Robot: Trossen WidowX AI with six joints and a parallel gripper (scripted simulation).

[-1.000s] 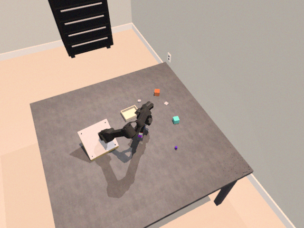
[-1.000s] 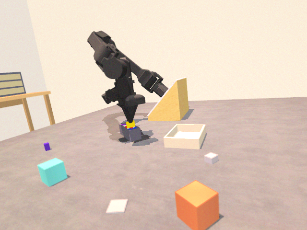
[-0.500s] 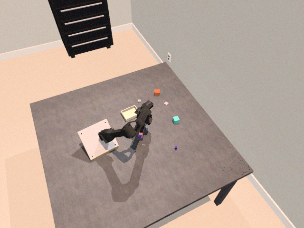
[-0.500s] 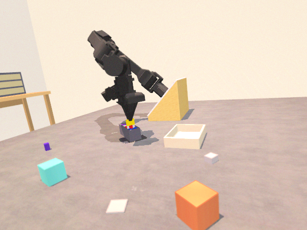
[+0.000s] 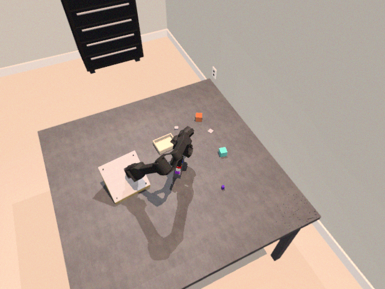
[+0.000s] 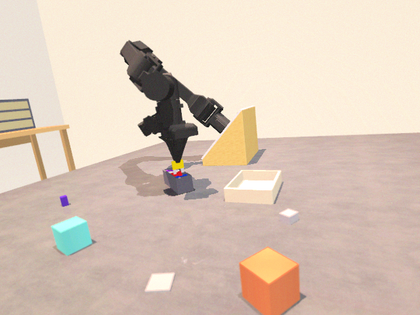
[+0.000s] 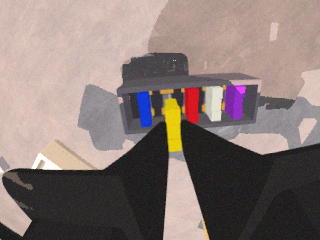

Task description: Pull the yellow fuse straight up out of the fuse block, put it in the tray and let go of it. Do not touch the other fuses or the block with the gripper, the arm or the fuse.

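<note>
Now: gripper tip 40 mm above the red fuse, 20 mm to the left of it and 10 mm past it. From my gripper tip the other things lie so: blue fuse: 40 mm below, 20 mm ahead, 10 mm to the left; then yellow fuse: 10 mm below; then white fuse: 40 mm below, 30 mm to the right, 30 mm behind.
</note>
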